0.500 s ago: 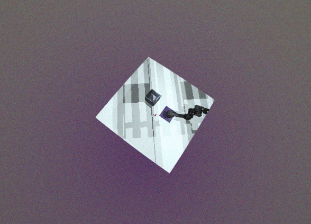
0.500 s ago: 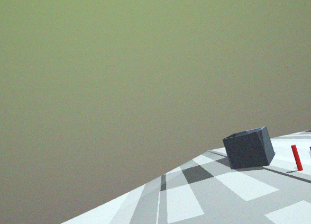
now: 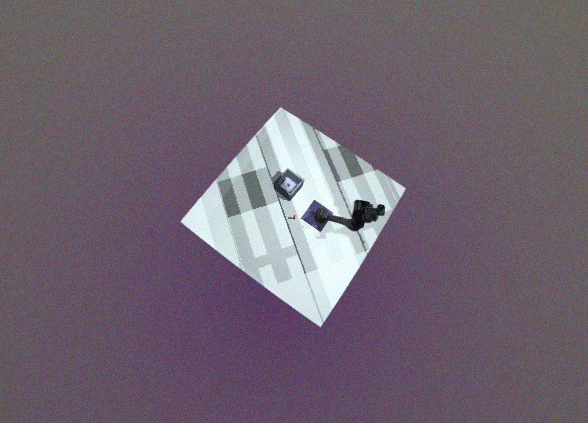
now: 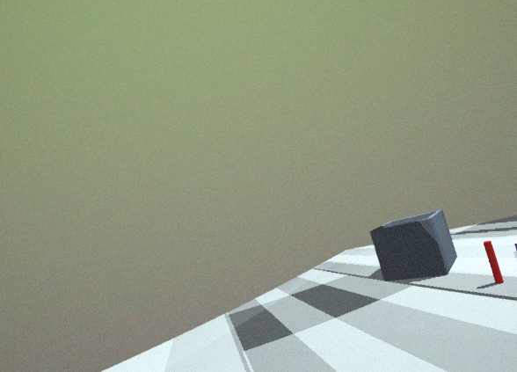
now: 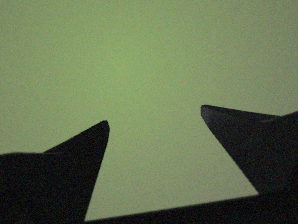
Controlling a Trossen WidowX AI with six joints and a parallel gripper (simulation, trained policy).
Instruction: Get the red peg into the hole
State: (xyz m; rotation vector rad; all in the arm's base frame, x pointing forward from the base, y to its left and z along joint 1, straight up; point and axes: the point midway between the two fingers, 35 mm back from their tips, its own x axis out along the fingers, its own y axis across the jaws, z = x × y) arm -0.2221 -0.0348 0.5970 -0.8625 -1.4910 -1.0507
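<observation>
Right now the red peg is 610 mm below my gripper tip, 400 mm ahead of it and 130 mm to the left of it. Also, from my gripper tip: plate: 600 mm below, 560 mm ahead, 70 mm to the right.
</observation>
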